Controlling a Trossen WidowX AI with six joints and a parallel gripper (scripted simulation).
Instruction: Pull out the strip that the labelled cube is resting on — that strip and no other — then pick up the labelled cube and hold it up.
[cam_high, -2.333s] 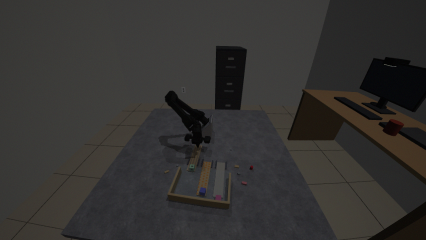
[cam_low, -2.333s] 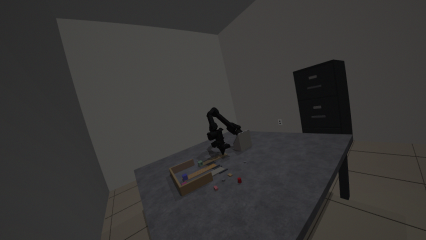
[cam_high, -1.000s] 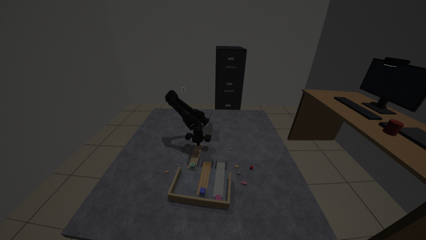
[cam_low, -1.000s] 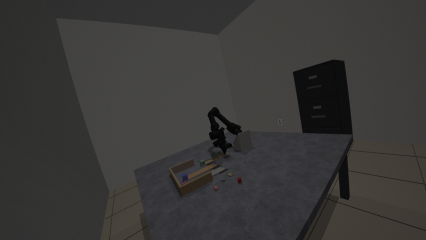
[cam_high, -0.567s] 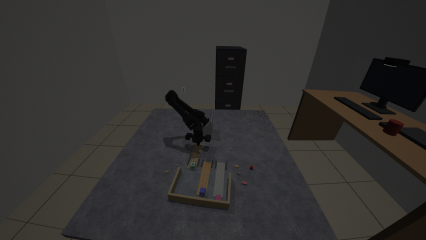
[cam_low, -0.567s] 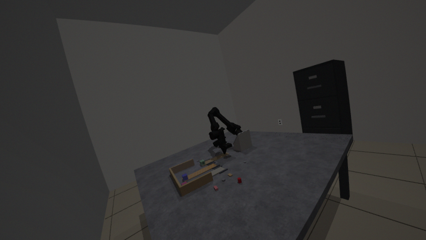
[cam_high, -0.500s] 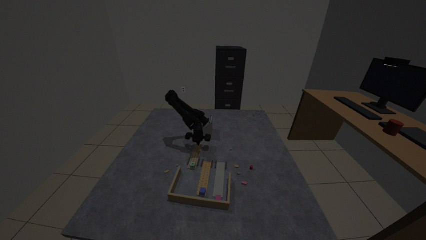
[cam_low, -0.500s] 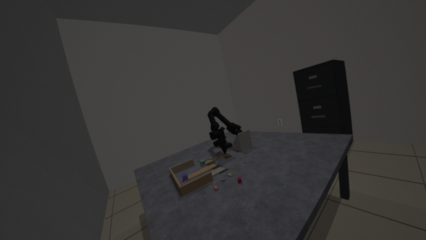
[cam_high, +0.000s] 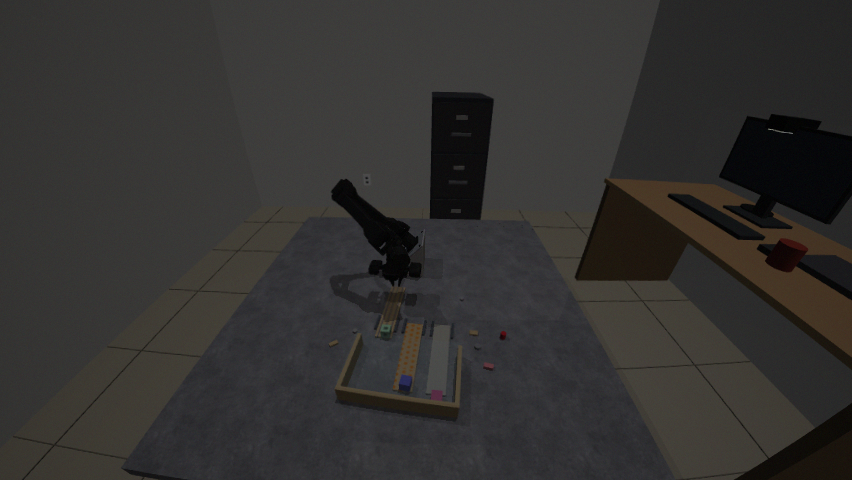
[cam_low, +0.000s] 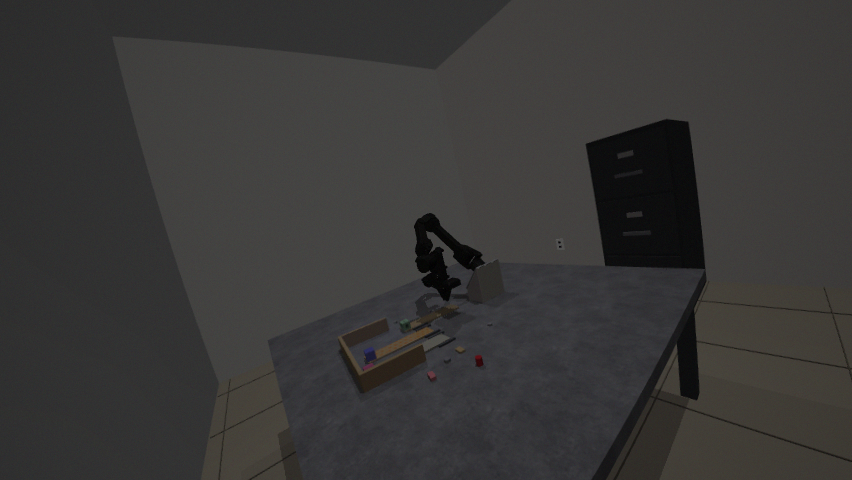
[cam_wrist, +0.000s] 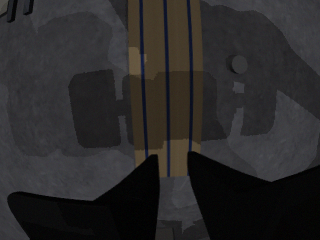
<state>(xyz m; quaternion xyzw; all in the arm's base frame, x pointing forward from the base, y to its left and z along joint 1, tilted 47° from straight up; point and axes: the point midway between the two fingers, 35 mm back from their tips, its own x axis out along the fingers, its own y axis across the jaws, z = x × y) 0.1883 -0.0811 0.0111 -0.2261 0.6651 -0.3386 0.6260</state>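
My gripper tip is now 90 mm short of the striped strip, 40 mm above it and 10 mm to the left of it.
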